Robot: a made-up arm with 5 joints.
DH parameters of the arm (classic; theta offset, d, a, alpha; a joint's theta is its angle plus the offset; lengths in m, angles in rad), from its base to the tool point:
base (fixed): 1.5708 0.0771 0 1.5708
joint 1: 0 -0.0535 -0.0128 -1.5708
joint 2: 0.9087 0 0.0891 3.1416
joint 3: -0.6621 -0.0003 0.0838 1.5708
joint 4: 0 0.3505 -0.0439 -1.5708
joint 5: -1.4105 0 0.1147 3.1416
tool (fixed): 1.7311 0.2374 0 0
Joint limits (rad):
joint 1: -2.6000..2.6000
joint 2: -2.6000..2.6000
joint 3: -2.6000..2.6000
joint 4: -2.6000..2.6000
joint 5: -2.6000..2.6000
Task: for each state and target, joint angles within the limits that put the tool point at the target. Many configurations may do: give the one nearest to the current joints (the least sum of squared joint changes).
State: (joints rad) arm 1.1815 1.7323 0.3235 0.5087 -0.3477
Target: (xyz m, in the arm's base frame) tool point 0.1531 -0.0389 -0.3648
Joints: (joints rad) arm 2.0433 1.0227 0.3884 -0.0165 -0.8512
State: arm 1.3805 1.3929 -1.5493 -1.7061 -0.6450
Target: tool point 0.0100 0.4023 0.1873
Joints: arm 0.7775 1.2798 -1.3703 -2.0138 -0.8084
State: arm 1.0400 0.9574 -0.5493 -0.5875 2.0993
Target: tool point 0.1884 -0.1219 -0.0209
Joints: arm 1.5830 0.7979 -0.1665 -1.3122 1.7514
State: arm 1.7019 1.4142 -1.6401 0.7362 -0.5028
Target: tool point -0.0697 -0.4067 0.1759
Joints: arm 2.1891 1.6491 -1.4923 0.3663 -1.2517
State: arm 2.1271 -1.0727 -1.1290 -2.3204 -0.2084
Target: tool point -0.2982 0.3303 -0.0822
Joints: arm 2.0880 -1.4440 -0.6872 -2.3976 -0.2149
